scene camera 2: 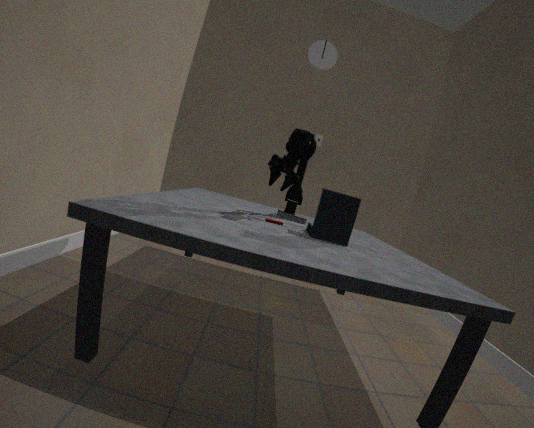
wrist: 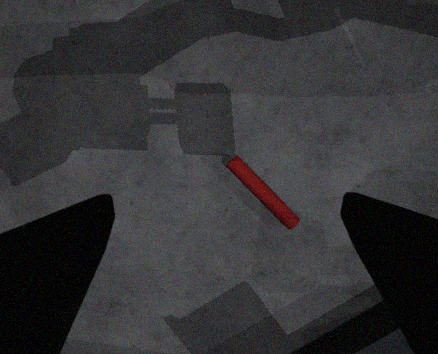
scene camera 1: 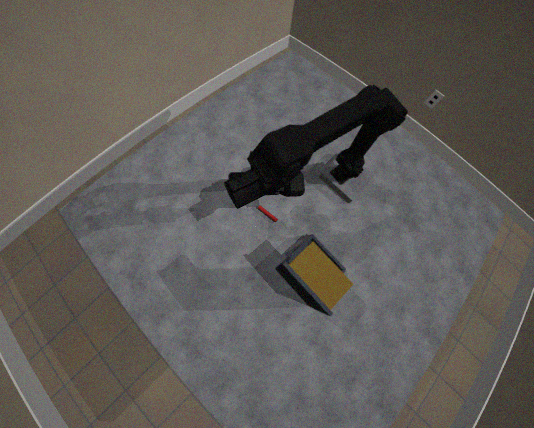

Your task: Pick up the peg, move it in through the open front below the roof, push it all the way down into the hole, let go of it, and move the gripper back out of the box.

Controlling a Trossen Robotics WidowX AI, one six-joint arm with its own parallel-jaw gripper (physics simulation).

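Places are measured from the arm's base along level axes (x ahead, y left, z up), in millimetres.
Pixels of known places: gripper, between the fingertips: [scene camera 2: 275,188] [wrist: 229,204]; arm's base, origin of its link: [scene camera 2: 289,212] [scene camera 1: 341,174].
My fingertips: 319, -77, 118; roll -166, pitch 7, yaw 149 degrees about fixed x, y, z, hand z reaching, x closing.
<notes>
Ahead of a thing's pixels: the offset from my fingertips to its top centre, as dx, dy, dz. Level surfaces: height alone.
The red peg @(-8, +33, -137) [scene camera 1: 267,214] [scene camera 2: 274,221] [wrist: 263,192] lies flat on the table. In the wrist view it runs diagonally, a little right of centre. My gripper [scene camera 2: 277,187] [wrist: 229,204] is wide open and empty, pointing down well above the table. In the wrist view the peg lies below, across the gap between the fingertips. The box @(-5, +269, +51) [scene camera 1: 321,275] [scene camera 2: 334,217] stands apart from the peg, with a yellow top panel and dark grey walls. A dark part of it shows at the lower right of the wrist view. The hole is hidden in these views.
A thin grey bar [scene camera 1: 336,188] lies on the table by the arm's base. The table @(dz -152) [scene camera 1: 400,240] [scene camera 2: 210,235] has a mottled grey top. Shadows of the arm and the box fall across it. Walls and a tiled floor surround the table.
</notes>
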